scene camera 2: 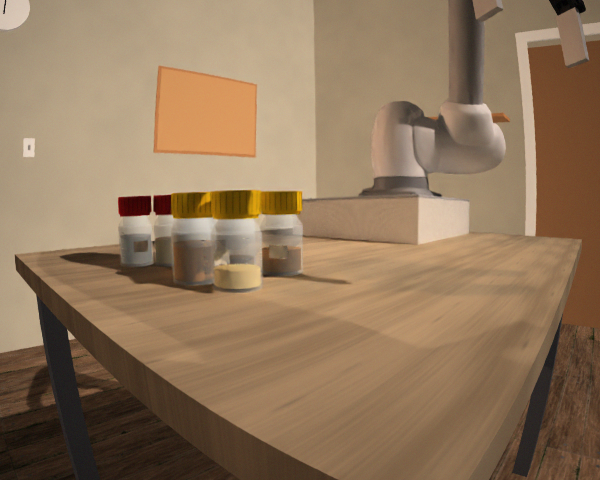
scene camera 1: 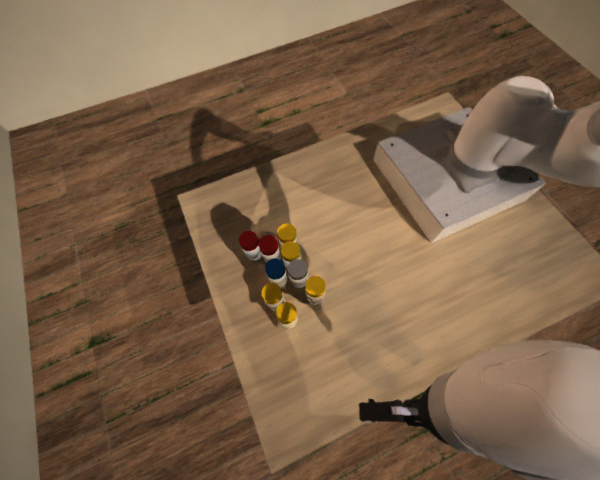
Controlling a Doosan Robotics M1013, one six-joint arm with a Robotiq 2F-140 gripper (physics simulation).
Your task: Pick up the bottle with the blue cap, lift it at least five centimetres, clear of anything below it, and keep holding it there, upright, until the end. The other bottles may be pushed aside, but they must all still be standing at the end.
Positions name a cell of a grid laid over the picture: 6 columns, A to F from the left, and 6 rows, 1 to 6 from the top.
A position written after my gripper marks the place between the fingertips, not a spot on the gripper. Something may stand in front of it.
Observation:
In view: my gripper (scene camera 1: E6), a yellow-capped bottle (scene camera 2: C3) and a yellow-capped bottle (scene camera 2: B3).

